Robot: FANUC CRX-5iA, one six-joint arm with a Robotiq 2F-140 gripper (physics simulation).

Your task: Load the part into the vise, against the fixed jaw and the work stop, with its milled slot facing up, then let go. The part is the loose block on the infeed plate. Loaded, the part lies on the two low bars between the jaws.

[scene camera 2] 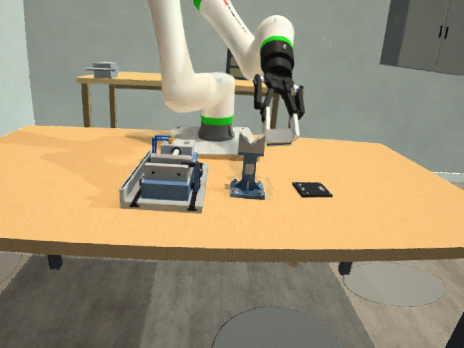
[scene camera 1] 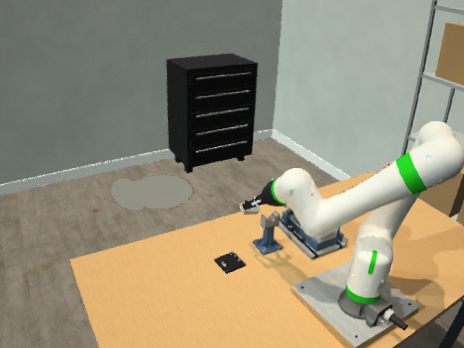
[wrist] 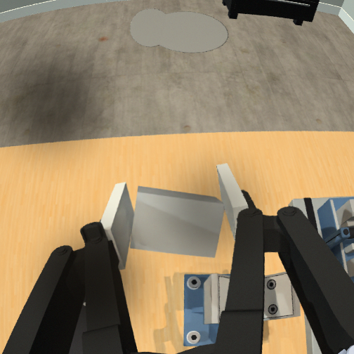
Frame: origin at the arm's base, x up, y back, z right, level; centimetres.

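Seen in the pictures: gripper, fingertip midpoint: (scene camera 2: 280, 135); arm's base, link origin: (scene camera 2: 216, 135) (scene camera 1: 359, 304).
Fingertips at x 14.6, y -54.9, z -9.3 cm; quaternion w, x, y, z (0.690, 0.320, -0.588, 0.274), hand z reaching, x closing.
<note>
Pixels of each thing's top centre, then the offset from my fingertips to it.
- plain grey block, top centre: (scene camera 2: 280, 126) (scene camera 1: 251, 202) dz -0.2, dx +1.8, dy +1.9 cm
- vise, top centre: (scene camera 2: 171, 150) (scene camera 1: 311, 215) dz +25.3, dx -8.0, dy +11.5 cm
- small black plate, top centre: (scene camera 2: 312, 188) (scene camera 1: 229, 261) dz -14.2, dx -17.1, dy +9.1 cm
My gripper (scene camera 1: 248, 204) (scene camera 2: 281, 131) (wrist: 173, 190) is shut on the part, a plain grey block (scene camera 1: 251, 210) (scene camera 2: 280, 136) (wrist: 177, 223). It holds the block in the air, in the wrist view beyond the blue stand. The arm's wrist is tilted, and the fingers point outward and down, away from the robot base. A smooth face shows in the wrist view; I cannot make out the milled slot. The vise (scene camera 1: 325, 242) (scene camera 2: 166, 189) (wrist: 334, 218) stands on the table, apart from the block; the arm partly hides it in scene camera 1.
A blue stand with a grey V-shaped top (scene camera 1: 268, 235) (scene camera 2: 249, 167) (wrist: 194, 309) stands beside the vise, close to the held block. A small black plate (scene camera 1: 230, 262) (scene camera 2: 312, 189) lies on the table on the stand's other side. Blue hoses (scene camera 2: 155, 143) rise behind the vise.
</note>
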